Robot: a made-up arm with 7 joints.
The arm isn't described. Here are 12 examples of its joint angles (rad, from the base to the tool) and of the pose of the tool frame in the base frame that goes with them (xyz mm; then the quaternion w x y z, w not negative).
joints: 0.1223 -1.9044 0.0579 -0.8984 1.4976 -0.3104 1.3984
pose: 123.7 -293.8 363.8 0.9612 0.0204 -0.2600 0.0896
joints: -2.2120 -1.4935 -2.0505 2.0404 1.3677 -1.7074 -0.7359
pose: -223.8 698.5 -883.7 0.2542 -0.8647 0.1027 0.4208
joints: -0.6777 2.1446 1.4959 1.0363 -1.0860 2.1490 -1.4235
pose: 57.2 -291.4 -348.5 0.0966 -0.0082 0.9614 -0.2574
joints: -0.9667 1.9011 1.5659 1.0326 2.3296 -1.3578 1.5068
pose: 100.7 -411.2 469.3 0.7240 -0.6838 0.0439 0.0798
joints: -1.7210 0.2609 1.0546 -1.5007 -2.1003 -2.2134 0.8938
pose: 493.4 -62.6 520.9 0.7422 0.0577 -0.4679 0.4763
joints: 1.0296 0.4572 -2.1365 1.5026 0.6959 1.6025 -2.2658
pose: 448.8 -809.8 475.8 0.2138 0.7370 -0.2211 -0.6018
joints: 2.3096 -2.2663 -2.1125 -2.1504 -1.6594 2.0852 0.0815
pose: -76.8 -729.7 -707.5 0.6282 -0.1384 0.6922 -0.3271
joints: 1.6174 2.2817 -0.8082 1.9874 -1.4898 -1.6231 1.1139
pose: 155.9 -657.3 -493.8 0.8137 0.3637 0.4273 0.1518
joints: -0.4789 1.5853 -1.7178 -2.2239 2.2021 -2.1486 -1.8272
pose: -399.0 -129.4 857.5 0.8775 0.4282 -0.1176 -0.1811
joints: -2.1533 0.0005 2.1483 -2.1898 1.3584 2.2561 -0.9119
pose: 569.5 155.4 462.7 0.0927 0.1783 -0.4490 -0.8706
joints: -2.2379 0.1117 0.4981 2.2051 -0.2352 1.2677 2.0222
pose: -272.7 -265.9 -50.8 0.0742 -0.7614 0.5210 0.3786
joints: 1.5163 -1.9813 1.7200 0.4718 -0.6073 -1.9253 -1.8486
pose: 252.9 420.2 174.6 0.0543 0.6278 -0.0860 0.7717
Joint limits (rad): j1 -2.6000..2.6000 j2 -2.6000..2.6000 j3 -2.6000..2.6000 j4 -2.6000..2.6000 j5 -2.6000..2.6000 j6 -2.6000..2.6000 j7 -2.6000..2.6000
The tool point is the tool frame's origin. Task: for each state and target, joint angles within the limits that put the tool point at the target. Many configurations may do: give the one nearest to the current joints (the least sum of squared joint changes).
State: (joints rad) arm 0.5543 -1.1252 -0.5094 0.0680 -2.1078 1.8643 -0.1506
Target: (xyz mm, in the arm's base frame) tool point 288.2 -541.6 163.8
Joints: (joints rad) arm 0.6893 -0.9512 -0.0138 -0.0837 -2.1552 1.7064 -0.0887
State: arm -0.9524 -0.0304 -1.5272 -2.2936 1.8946 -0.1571 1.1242
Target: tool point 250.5 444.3 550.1
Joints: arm -1.0180 -0.3311 -1.6143 -2.0723 2.2550 -0.0997 1.2127
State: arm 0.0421 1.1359 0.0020 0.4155 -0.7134 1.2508 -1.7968
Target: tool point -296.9 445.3 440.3
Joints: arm -0.3210 1.0854 -0.0934 0.3669 -0.7639 1.5373 -1.7746
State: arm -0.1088 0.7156 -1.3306 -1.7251 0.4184 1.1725 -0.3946
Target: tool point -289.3 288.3 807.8
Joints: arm -0.5800 0.8557 -1.1319 -1.8496 0.3066 1.1449 -0.3646
